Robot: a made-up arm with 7 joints. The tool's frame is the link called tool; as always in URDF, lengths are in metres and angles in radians. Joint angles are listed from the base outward.
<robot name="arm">
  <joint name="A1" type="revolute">
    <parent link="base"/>
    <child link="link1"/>
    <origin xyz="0 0 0.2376"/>
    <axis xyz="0 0 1"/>
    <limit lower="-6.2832" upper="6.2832"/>
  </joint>
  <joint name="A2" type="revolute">
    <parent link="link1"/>
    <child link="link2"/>
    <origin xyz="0 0 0"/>
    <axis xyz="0 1 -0.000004"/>
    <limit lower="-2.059" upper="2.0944"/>
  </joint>
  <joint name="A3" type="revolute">
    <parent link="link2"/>
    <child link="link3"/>
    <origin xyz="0 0 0.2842"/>
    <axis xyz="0 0 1"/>
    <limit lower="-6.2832" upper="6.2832"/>
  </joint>
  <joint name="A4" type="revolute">
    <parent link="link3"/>
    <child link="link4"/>
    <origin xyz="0.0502 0 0"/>
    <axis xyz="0 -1 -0.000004"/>
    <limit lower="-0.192" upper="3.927"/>
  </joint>
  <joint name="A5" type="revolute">
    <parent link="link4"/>
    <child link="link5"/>
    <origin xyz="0.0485 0 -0.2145"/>
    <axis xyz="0 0.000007 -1"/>
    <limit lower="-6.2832" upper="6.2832"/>
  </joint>
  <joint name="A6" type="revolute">
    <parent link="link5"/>
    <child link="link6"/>
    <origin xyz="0 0 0"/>
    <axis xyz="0 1 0.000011"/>
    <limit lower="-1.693" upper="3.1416"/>
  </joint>
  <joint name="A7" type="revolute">
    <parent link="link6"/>
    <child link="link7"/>
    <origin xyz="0.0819 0 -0.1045"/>
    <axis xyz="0 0.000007 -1"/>
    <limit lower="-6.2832" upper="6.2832"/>
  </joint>
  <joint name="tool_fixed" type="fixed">
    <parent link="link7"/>
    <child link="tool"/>
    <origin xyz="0 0 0" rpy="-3.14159 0 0"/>
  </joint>
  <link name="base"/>
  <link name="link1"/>
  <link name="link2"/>
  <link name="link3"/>
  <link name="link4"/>
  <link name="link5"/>
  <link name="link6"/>
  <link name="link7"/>
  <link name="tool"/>
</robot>
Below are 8 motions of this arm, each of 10 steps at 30 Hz.
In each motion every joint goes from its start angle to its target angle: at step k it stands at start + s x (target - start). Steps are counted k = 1, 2, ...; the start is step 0. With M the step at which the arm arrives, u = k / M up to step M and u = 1 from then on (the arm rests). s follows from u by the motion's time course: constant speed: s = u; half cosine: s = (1 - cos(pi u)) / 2; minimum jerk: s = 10 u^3 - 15 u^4 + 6 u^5.
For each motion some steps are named. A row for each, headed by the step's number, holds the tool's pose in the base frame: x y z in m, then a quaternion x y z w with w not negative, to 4 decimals.
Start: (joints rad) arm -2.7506 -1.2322 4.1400 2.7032 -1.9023 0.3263 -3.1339
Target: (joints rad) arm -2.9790 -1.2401 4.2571 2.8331 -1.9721 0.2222 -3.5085
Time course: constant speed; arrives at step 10
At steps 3, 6, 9, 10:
3: 0.5081 0.3321 0.4012 -0.4914 0.5338 -0.2170 0.6531
6: 0.5288 0.2892 0.4131 -0.4871 0.5167 -0.2731 0.6490
9: 0.5459 0.2443 0.4242 -0.4821 0.5002 -0.3306 0.6388
10: 0.5508 0.2290 0.4277 -0.4803 0.4949 -0.3500 0.6340

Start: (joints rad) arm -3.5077 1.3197 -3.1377 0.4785 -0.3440 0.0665 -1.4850
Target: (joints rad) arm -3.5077 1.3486 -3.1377 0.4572 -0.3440 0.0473 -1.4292
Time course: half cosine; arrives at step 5
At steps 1, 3, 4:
1: 0.0334 0.0156 0.5453 0.4861 0.4248 0.3431 0.6823
3: 0.0300 0.0173 0.5431 0.4876 0.4147 0.3569 0.6804
4: 0.0285 0.0180 0.5422 0.4882 0.4101 0.3630 0.6795

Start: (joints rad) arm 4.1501 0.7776 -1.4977 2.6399 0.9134 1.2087 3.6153
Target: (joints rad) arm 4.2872 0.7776 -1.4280 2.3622 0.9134 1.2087 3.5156
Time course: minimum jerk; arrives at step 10
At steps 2, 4, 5, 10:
2: -0.4096 -0.2776 0.5963 0.8745 -0.0579 -0.4641 0.1284
4: -0.4137 -0.2787 0.5839 0.8866 -0.0573 -0.4395 0.1325
5: -0.4162 -0.2799 0.5742 0.8949 -0.0562 -0.4218 0.1348
10: -0.4205 -0.2846 0.5444 0.9168 -0.0509 -0.3711 0.1386

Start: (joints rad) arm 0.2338 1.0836 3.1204 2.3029 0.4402 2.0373 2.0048
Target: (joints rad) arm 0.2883 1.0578 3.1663 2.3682 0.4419 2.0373 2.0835
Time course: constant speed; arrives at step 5
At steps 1, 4, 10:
1: 0.2257 0.0025 0.6671 -0.4672 -0.6296 0.5951 0.1767
4: 0.2313 0.0037 0.6693 -0.4571 -0.6323 0.6043 0.1617
10: 0.2333 0.0042 0.6699 -0.4536 -0.6332 0.6073 0.1564

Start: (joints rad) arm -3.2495 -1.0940 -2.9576 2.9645 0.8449 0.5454 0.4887
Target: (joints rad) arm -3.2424 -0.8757 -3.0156 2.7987 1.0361 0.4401 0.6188
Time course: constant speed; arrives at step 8
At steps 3, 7, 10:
3: 0.5737 -0.0654 0.5109 -0.5789 0.3722 -0.4256 0.5876
7: 0.5542 -0.0669 0.5486 -0.5305 0.3929 -0.4122 0.6280
10: 0.5488 -0.0675 0.5576 -0.5179 0.3979 -0.4083 0.6377

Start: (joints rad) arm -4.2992 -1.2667 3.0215 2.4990 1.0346 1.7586 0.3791
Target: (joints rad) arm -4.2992 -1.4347 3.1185 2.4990 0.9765 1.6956 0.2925
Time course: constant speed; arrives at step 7
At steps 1, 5, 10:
1: 0.2879 -0.4675 0.1493 -0.5762 0.6456 0.0330 0.5001
5: 0.2922 -0.4558 0.0986 -0.5725 0.6353 0.0502 0.5159
10: 0.2937 -0.4483 0.0738 -0.5702 0.6300 0.0581 0.5240

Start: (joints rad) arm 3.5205 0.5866 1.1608 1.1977 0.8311 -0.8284 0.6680
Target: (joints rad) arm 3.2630 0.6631 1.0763 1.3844 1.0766 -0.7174 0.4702
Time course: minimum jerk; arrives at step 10
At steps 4, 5, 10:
4: -0.2917 -0.3356 0.3844 -0.3700 -0.7244 0.5625 0.1484
5: -0.3173 -0.3183 0.3781 -0.4016 -0.7165 0.5475 0.1597
10: -0.3794 -0.2627 0.3605 -0.4845 -0.6877 0.5087 0.1833

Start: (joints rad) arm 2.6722 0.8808 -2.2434 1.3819 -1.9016 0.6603 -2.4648
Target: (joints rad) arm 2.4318 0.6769 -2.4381 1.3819 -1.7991 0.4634 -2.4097
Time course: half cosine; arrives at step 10
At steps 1, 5, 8, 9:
1: 0.1036 0.2983 0.6001 -0.2412 0.2423 -0.6858 0.6425
5: 0.1695 0.2422 0.6133 -0.2331 0.3343 -0.6809 0.6086
8: 0.2155 0.1855 0.6194 -0.2137 0.4087 -0.6710 0.5806
9: 0.2226 0.1748 0.6200 -0.2092 0.4212 -0.6688 0.5758

